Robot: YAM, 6 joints.
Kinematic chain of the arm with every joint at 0, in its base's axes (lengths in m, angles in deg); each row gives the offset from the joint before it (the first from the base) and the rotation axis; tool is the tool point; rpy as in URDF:
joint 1: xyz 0 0 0.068 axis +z
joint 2: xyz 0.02 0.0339 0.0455 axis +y
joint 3: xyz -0.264 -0.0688 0 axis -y
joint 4: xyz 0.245 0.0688 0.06 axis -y
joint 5: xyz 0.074 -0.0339 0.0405 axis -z
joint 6: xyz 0.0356 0 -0.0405 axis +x
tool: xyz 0 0 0 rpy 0 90 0
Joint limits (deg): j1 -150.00..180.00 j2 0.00..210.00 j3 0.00..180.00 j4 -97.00..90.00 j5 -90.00..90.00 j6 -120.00..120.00
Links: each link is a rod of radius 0.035 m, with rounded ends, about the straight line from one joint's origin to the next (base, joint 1, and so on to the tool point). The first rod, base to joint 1, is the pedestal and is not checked.
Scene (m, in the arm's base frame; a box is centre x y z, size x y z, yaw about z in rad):
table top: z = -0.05
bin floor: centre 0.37 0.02 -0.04 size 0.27 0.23 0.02 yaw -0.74
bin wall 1: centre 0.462 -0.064 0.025 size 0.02 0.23 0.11 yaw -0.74
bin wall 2: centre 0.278 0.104 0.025 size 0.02 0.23 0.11 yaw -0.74
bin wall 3: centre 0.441 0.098 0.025 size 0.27 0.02 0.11 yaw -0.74
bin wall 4: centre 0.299 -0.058 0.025 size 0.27 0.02 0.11 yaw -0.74
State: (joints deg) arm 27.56 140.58 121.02 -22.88 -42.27 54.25
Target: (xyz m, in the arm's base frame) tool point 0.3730 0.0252 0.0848
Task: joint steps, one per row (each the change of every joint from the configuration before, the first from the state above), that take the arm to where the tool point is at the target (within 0.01 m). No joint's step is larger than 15 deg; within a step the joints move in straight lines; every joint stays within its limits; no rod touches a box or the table.
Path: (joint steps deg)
1: -9.11 -10.37 -13.35 -8.83 0.14 0.00
2: -9.12 -10.38 -13.34 -8.82 0.13 0.00
3: -9.11 -10.37 -13.35 -8.83 0.14 0.00
4: 0.04 8.06 -1.83 1.44 0.48 0.00
5: 0.03 8.05 -1.83 1.43 0.49 0.00

